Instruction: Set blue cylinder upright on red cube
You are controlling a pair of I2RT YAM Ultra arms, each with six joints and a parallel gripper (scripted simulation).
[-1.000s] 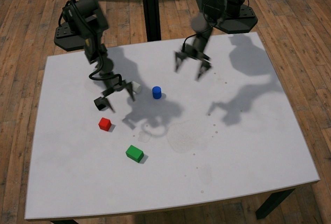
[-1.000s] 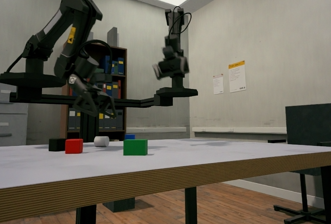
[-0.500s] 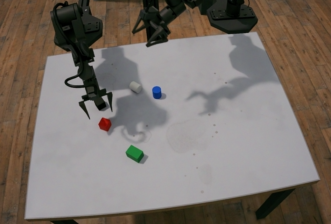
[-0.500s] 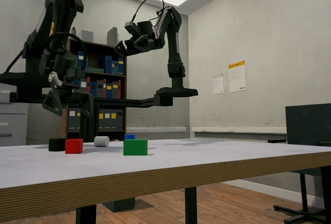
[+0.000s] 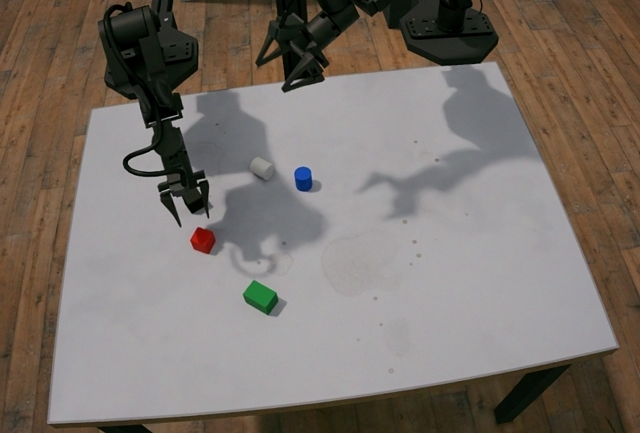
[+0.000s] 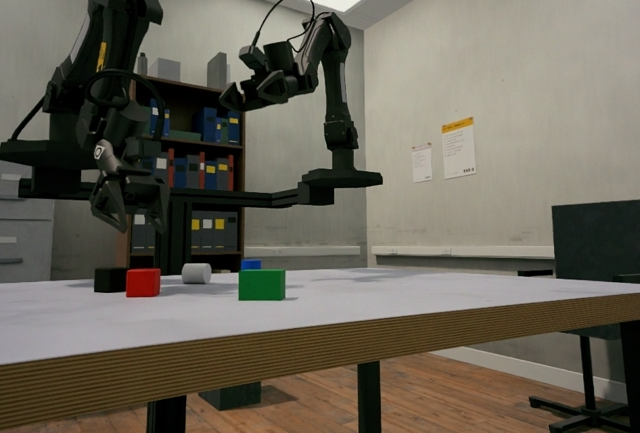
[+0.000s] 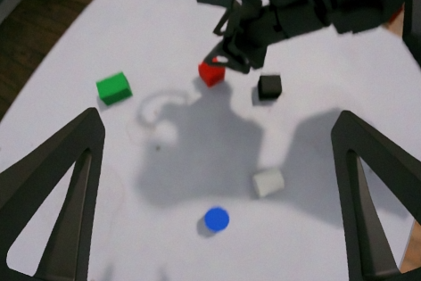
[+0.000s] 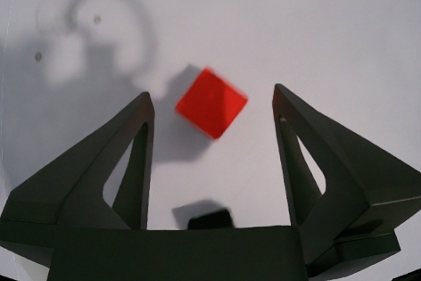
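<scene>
My right gripper is now 140 mm past the blue cylinder, 240 mm to the right of it and 80 mm above it. The rest, counted from my right hand: red cube: 80 mm below; then black cube: 110 mm behind, 20 mm to the right, 80 mm below; then green block: 160 mm ahead, 130 mm to the left, 80 mm below.
</scene>
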